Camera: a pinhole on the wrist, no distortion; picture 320 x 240 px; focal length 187.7 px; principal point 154.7 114.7 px. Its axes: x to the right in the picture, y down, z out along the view. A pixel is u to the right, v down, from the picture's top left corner.
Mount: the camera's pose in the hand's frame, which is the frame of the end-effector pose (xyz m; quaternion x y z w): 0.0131 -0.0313 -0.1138 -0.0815 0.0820 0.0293 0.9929
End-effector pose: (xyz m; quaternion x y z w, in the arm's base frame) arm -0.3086 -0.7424 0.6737 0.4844 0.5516 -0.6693 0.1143
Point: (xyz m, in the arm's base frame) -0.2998 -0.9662 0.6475
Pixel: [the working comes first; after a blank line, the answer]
In the camera's frame: -0.1258 0.0921 0.3028

76.7 171.8
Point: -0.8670 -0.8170 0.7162
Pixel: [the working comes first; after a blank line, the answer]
In the camera's frame: 0.1103 -0.4346 0.4272

outside the picture
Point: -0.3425 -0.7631 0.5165
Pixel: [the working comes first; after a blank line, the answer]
In the camera's frame: 0.0942 0.0787 0.1947

245.5 190.6
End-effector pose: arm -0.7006 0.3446 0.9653 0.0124 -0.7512 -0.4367 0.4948
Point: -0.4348 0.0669 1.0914
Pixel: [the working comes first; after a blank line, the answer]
In the camera's frame: 0.1175 0.0923 -0.2543

behind the camera
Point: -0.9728 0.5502 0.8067
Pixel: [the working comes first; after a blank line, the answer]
In the camera's frame: -0.1637 -0.1274 0.4361

84.3 59.9
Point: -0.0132 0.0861 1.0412
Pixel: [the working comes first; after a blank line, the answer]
In the camera's frame: -0.0821 0.3083 -0.5612

behind the camera
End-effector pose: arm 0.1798 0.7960 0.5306 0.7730 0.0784 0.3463 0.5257
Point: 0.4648 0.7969 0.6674
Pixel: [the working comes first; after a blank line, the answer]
In the camera's frame: 0.2183 0.0194 0.3087

287.5 126.5
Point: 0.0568 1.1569 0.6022
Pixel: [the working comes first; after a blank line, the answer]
In the camera's frame: 0.1415 -0.0012 -0.2335

behind the camera
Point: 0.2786 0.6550 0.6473
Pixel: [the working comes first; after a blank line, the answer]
In the camera's frame: 0.0090 0.1236 0.2861

160.6 195.8
